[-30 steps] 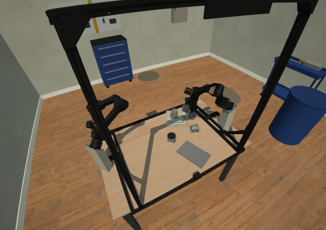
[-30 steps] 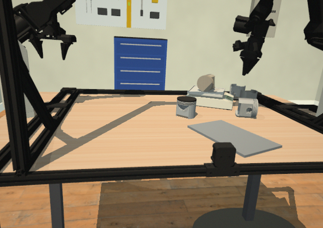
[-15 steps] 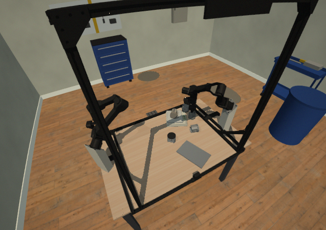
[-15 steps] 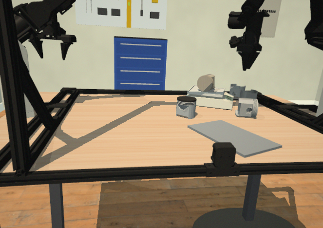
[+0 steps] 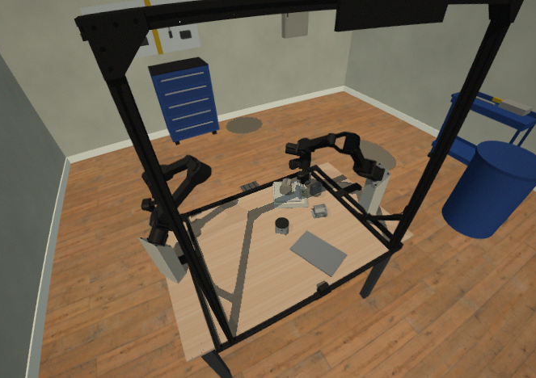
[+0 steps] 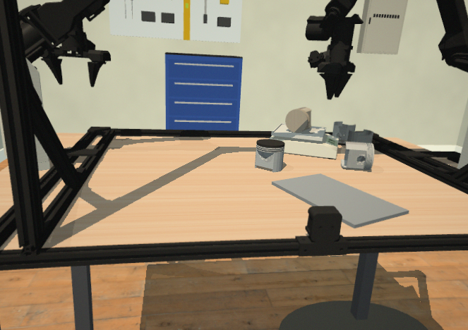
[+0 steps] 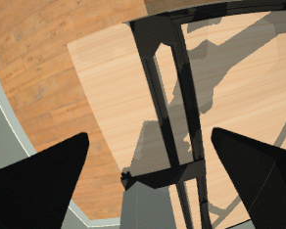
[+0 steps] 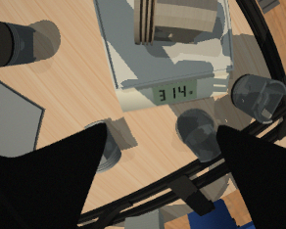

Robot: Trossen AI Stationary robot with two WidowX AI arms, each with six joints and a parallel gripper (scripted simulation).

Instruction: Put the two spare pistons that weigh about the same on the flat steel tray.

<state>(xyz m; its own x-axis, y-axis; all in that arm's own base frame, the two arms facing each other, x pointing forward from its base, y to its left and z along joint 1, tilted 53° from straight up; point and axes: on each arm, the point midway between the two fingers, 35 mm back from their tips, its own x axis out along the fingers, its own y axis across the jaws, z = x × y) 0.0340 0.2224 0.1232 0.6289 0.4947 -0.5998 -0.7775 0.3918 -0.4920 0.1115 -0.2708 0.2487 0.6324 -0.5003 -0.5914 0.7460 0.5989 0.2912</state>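
The tan piston is 11 cm below my right hand, 8 cm to the left of it and 5 cm ahead of it. From my right hand the other things lie so: white weighing scale 17 cm below, 6 cm to the left, 6 cm ahead; then flat grey steel tray 36 cm behind, 20 cm below, 9 cm to the left; then dark-topped piston 20 cm to the left, 16 cm below, 16 cm behind.
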